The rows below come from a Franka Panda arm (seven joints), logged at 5 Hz.
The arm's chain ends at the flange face. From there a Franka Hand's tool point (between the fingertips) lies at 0.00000 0.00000 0.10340 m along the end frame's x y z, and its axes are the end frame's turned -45 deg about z.
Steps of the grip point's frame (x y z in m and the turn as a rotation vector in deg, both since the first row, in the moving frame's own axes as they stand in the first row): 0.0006, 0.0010, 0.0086, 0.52, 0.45, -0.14; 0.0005, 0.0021, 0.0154, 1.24, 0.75, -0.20; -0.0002, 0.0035, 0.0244, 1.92, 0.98, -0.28; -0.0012, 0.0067, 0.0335, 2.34, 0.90, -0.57; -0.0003, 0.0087, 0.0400, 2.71, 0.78, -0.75; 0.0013, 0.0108, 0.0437, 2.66, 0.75, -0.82
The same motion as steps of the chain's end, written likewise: 0.0012, 0.0015, 0.0086, 0.69, -0.05, -0.14; 0.0025, 0.0037, 0.0154, 1.41, -0.35, -0.20; 0.0035, 0.0063, 0.0245, 2.05, -0.66, -0.28; 0.0057, 0.0097, 0.0336, 2.29, -1.02, -0.57; 0.0084, 0.0108, 0.0401, 2.47, -1.36, -0.75; 0.0110, 0.0110, 0.0438, 2.41, -1.35, -0.82
